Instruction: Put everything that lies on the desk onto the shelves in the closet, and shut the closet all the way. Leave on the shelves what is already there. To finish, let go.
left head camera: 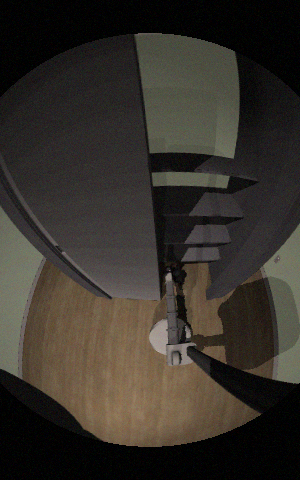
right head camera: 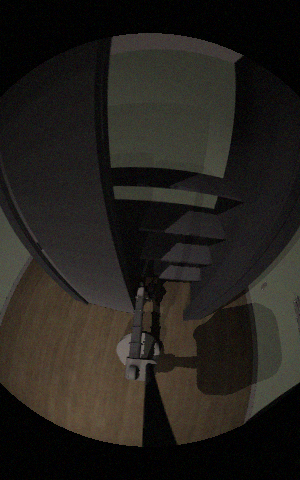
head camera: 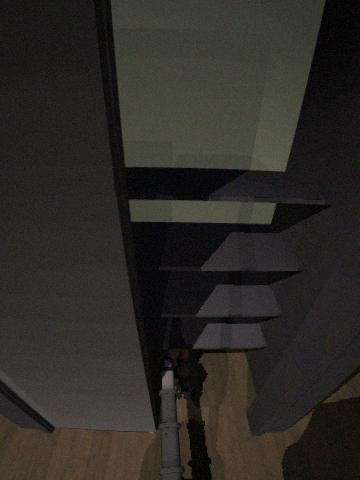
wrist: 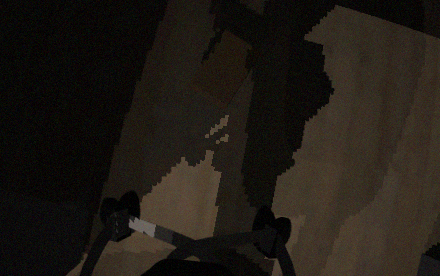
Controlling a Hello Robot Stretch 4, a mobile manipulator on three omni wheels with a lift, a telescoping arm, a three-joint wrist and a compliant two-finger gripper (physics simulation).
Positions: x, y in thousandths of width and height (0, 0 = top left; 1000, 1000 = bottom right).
Scene:
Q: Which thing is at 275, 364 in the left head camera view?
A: A closet door.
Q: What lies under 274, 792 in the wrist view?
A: My gripper.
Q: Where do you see a closet door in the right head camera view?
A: At 205, 409

